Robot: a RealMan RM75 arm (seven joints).
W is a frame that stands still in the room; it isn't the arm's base.
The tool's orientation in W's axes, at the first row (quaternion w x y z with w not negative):
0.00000, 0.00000, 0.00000, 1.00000
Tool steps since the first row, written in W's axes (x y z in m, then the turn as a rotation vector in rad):
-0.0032, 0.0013, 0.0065, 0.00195, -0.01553, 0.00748
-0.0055, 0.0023, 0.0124, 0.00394, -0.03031, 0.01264
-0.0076, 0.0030, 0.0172, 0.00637, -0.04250, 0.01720
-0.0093, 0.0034, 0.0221, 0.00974, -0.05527, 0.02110
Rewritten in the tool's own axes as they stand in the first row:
0.0032, -0.0013, 0.0065, -0.00195, 0.01553, 0.00748
0.0055, -0.0023, 0.0124, -0.00394, 0.03031, 0.01264
0.0076, -0.0030, 0.0172, -0.00637, 0.04250, 0.01720
0.0093, -0.0034, 0.0221, -0.00974, 0.05527, 0.02110

